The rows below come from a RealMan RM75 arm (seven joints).
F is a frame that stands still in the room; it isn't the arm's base.
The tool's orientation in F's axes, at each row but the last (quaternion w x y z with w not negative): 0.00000, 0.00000, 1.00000, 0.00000; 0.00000, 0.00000, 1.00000, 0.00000; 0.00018, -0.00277, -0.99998, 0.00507; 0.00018, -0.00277, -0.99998, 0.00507; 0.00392, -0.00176, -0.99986, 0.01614; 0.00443, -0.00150, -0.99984, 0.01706; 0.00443, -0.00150, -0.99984, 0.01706; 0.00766, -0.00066, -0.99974, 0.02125; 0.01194, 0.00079, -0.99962, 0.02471; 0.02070, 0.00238, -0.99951, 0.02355; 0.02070, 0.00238, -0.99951, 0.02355; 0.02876, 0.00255, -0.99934, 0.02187
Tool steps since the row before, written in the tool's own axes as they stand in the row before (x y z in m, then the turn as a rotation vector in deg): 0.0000, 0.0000, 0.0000, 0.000, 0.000, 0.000; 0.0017, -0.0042, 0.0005, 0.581, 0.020, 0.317; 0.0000, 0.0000, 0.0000, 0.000, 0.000, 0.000; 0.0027, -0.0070, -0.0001, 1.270, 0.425, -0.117; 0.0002, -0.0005, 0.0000, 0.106, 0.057, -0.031; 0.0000, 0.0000, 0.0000, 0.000, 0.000, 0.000; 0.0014, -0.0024, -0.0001, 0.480, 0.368, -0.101; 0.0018, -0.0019, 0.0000, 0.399, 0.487, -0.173; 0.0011, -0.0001, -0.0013, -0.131, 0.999, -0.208; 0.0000, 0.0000, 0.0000, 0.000, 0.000, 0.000; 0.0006, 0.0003, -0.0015, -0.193, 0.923, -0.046; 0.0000, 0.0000, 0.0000, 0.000, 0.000, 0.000
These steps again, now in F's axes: 0.0000, 0.0000, 0.0000, 0.000, 0.000, 0.000; -0.0017, -0.0042, -0.0005, -0.581, 0.020, -0.317; 0.0000, 0.0000, 0.0000, 0.000, 0.000, 0.000; -0.0027, -0.0070, 0.0002, -1.268, 0.433, 0.113; -0.0002, -0.0005, 0.0000, -0.106, 0.058, 0.030; 0.0000, 0.0000, 0.0000, 0.000, 0.000, 0.000; -0.0014, -0.0024, 0.0002, -0.478, 0.373, 0.093; -0.0018, -0.0019, 0.0001, -0.396, 0.495, 0.158; -0.0011, 0.0000, 0.0013, 0.134, 1.008, 0.155; 0.0000, 0.0000, 0.0000, 0.000, 0.000, 0.000; -0.0005, 0.0004, 0.0015, 0.189, 0.925, -0.005; 0.0000, 0.0000, 0.0000, 0.000, 0.000, 0.000
